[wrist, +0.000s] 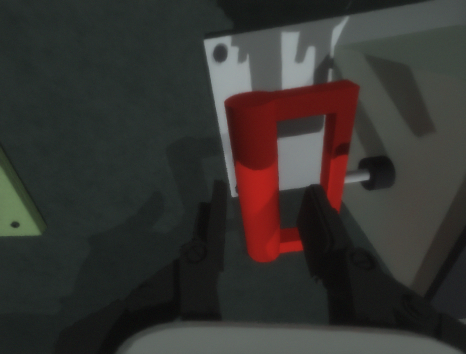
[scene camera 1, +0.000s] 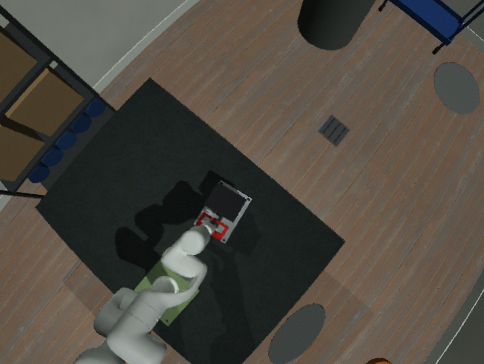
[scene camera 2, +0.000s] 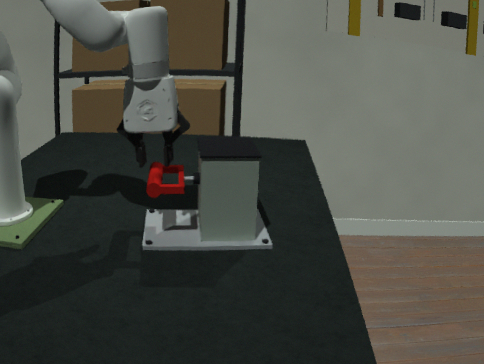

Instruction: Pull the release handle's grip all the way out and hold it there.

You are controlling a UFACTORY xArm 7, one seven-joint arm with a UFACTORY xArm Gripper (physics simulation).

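The red release handle (scene camera 1: 223, 233) (scene camera 2: 154, 180) (wrist: 260, 210) is a frame with a thick round grip bar on its side away from the grey housing (scene camera 1: 226, 201) (scene camera 2: 229, 200). A short metal rod (scene camera 2: 189, 179) (wrist: 356, 176) joins the frame to a black collar (wrist: 378, 173) on the housing. The housing stands on a white base plate (scene camera 2: 210, 244) (wrist: 220, 82). My gripper (scene camera 2: 154, 160) (wrist: 263, 201) is partly open and points down. Its fingertips are just above the grip bar, one on each side of it in the wrist view, with nothing held between them. The arm partly covers the handle in scene camera 1.
The housing and base plate rest on a dark mat (scene camera 1: 300, 245) (scene camera 2: 300, 310). The arm's green mounting plate (scene camera 1: 170, 316) (scene camera 2: 42, 215) (wrist: 17, 205) is on the side opposite the housing. A shelf rack (scene camera 2: 239, 90) with brown boxes (scene camera 2: 200, 107) stands behind.
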